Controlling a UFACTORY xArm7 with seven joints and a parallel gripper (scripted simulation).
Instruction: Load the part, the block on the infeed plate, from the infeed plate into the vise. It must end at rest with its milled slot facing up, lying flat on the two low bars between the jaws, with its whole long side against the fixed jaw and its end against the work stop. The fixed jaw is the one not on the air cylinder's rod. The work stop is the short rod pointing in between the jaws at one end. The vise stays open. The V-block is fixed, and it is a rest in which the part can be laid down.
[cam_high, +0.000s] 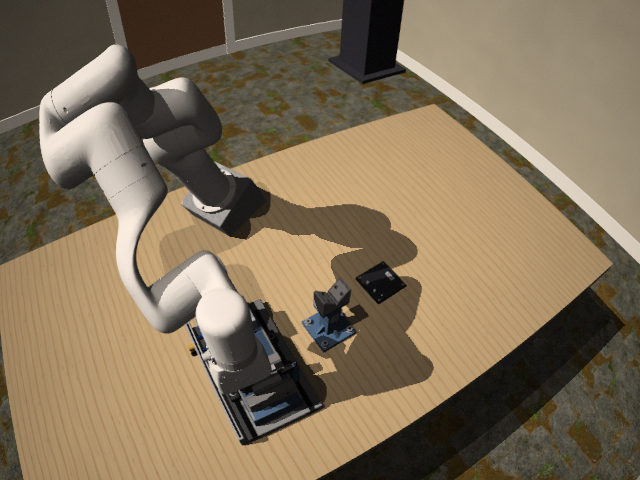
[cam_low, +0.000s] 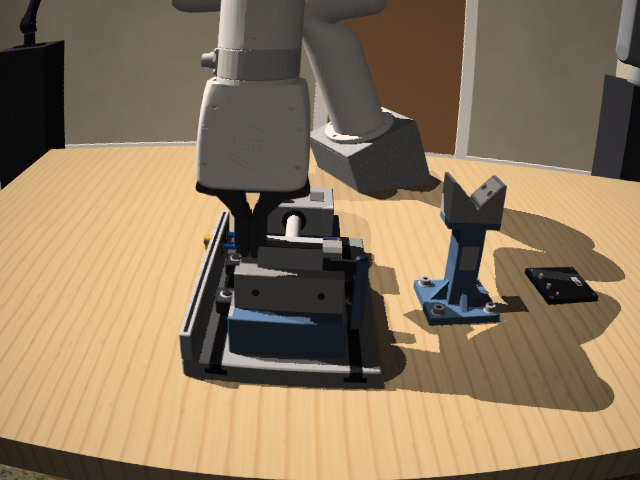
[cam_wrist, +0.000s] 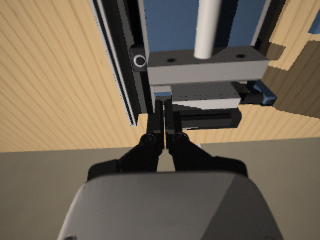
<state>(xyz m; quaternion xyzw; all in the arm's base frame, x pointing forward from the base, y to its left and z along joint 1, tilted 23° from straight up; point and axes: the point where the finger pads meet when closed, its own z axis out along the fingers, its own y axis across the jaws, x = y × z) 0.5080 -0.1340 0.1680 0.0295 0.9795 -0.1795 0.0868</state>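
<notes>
The part is 40 mm to the left of my hand and 20 mm below it. The rest, counted from my hand: work stop 80 mm to the left, 30 mm below, 10 mm ahead; then fixed jaw 40 mm to the left, 40 mm below, 30 mm ahead; then moving jaw 40 mm to the left, 40 mm below, 30 mm behind.
</notes>
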